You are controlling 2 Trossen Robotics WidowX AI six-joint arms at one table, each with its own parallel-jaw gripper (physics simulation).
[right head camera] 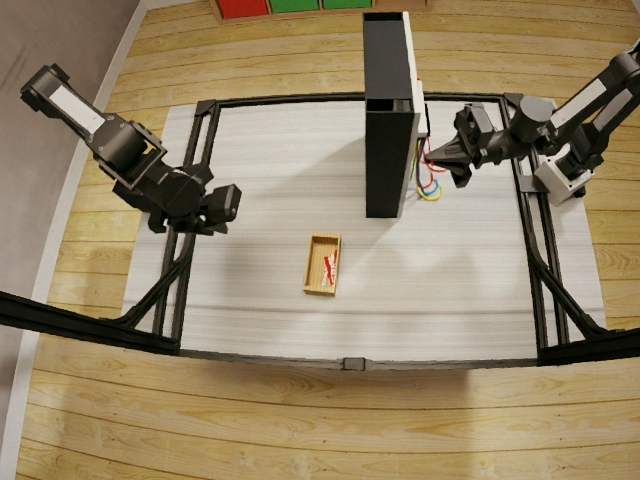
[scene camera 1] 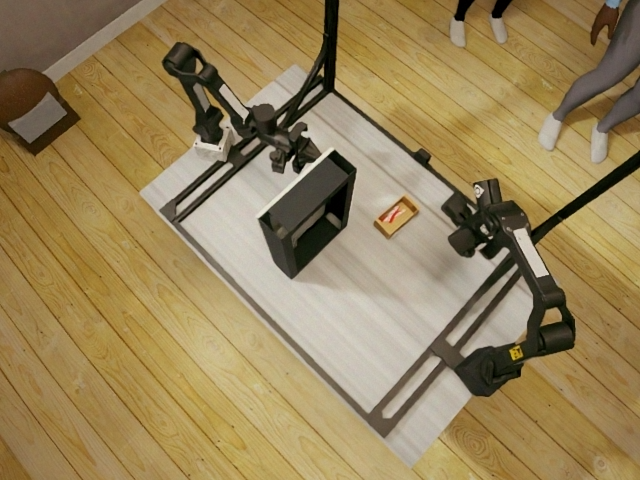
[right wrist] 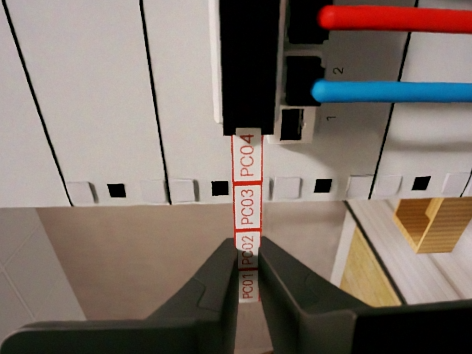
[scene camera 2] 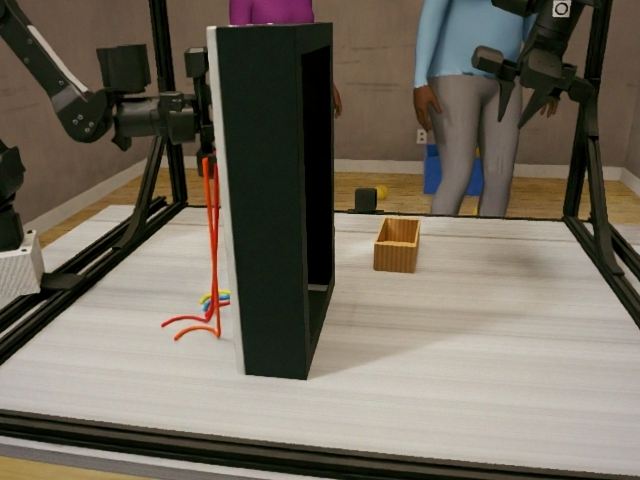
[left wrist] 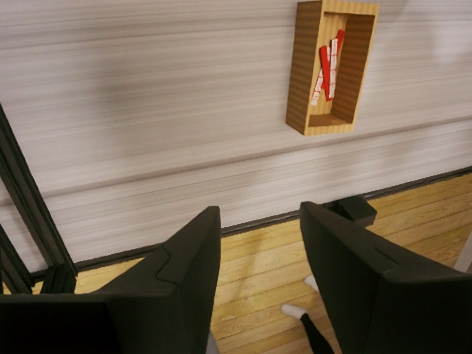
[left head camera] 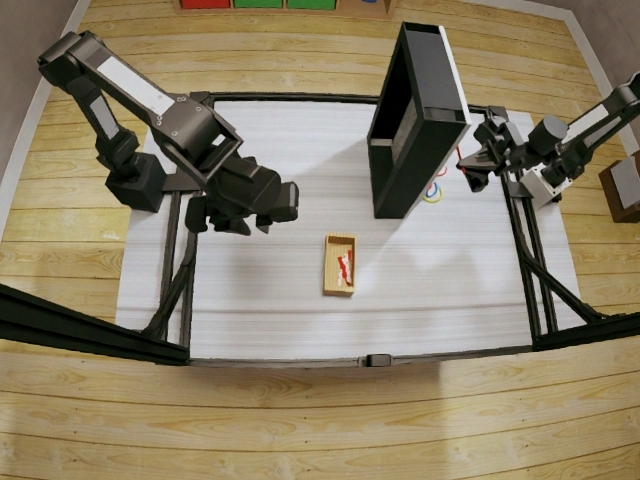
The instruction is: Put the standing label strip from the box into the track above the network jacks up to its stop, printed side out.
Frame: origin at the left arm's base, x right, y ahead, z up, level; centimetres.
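Seen in the pictures: left gripper, fingertip midpoint: [right head camera: 220,233] [scene camera 1: 459,227] [scene camera 2: 508,125] [left wrist: 259,214] [left head camera: 258,232]; right gripper, fingertip midpoint: [right head camera: 425,158] [right wrist: 245,247] [left head camera: 457,165]; left arm's base, link origin: [scene camera 1: 490,370] [left head camera: 129,169]; right arm's base, link origin: [right head camera: 570,166] [scene camera 1: 212,135] [left head camera: 552,175].
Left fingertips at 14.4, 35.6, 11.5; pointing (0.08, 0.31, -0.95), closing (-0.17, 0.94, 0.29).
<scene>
Pixels of each thing's top centre, then the offset from my left fingertips to it, as dx, dy, dz. "spot": a spot on its surface instead.
- white label strip, top centre: [right wrist: 232,229] -21.3, +35.4, +4.4
- black track, surface spot: [right wrist: 250,65] spot: -26.3, +34.4, +3.9
- wooden box, top centre: [left wrist: 340,74] [right wrist: 420,195] [scene camera 2: 398,230] [right head camera: 322,261] [left head camera: 340,261] [scene camera 1: 397,213] -3.7, +16.7, -19.0
- tall black cabinet, top centre: [scene camera 2: 284,24] [right head camera: 386,56] [left head camera: 432,67] [scene camera 1: 308,193] -31.2, +25.5, +16.0
My right gripper [right wrist: 245,247] [right head camera: 427,158] is shut on a white label strip [right wrist: 247,206] with red borders, at its PC02 and PC01 end. The print faces the right wrist camera. The strip's PC04 end meets the near mouth of the black track [right wrist: 250,65] beside the network jacks [right wrist: 304,80]; how far it is inside, I cannot tell. My left gripper [left wrist: 259,214] [scene camera 2: 510,122] is partly open and empty, high above the table. The wooden box [left head camera: 338,292] [scene camera 2: 395,258] [left wrist: 304,75] holds several red and white strips [left wrist: 326,65].
A tall black cabinet [left head camera: 439,72] [right head camera: 390,165] [scene camera 1: 310,191] [scene camera 2: 263,206] stands between the arms, its white panel facing the right arm. Red and blue cables [right wrist: 395,92] stick out of the jacks, and coloured cables [right head camera: 429,195] [scene camera 2: 212,242] hang before the panel. A black frame [right head camera: 279,99] edges the table.
</scene>
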